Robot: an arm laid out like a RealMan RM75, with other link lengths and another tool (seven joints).
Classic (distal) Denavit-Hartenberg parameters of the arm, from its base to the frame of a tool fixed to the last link. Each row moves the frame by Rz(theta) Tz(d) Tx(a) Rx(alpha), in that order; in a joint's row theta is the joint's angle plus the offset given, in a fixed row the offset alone. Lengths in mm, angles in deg.
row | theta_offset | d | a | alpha
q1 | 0 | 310.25 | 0 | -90
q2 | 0 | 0 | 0 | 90
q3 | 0 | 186.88 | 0 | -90
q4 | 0 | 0 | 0 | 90
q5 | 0 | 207.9 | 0 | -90
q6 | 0 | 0 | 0 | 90
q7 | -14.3 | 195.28 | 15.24 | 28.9
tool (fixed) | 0 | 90.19 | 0 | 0
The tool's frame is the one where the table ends.
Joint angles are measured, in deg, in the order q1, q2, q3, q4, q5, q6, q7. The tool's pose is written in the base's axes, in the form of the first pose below.
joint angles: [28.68 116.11 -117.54 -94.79 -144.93 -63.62 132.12]
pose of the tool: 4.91 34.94 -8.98 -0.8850 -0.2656 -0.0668 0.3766
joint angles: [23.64 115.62 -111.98 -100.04 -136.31 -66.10 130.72]
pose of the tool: 3.59 34.01 -7.17 -0.9048 -0.1970 -0.0167 0.3772
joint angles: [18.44 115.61 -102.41 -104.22 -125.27 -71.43 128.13]
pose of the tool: 2.77 33.67 -3.96 -0.9180 -0.1180 0.0371 0.3768
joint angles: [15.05 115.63 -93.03 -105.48 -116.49 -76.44 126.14]
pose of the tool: 2.96 34.03 -0.66 -0.9192 -0.0566 0.0759 0.3822
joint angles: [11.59 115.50 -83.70 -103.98 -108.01 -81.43 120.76]
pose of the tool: 4.23 34.39 2.54 -0.9142 -0.0190 0.1122 0.3890
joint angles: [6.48 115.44 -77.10 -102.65 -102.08 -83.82 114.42]
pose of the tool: 6.38 34.75 5.45 -0.9000 0.0030 0.1365 0.4140
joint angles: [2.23 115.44 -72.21 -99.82 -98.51 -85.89 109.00]
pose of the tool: 9.38 34.73 7.33 -0.8890 0.0263 0.1432 0.4341
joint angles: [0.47 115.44 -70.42 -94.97 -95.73 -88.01 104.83]
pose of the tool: 11.29 33.96 7.17 -0.8899 0.0482 0.1557 0.4261
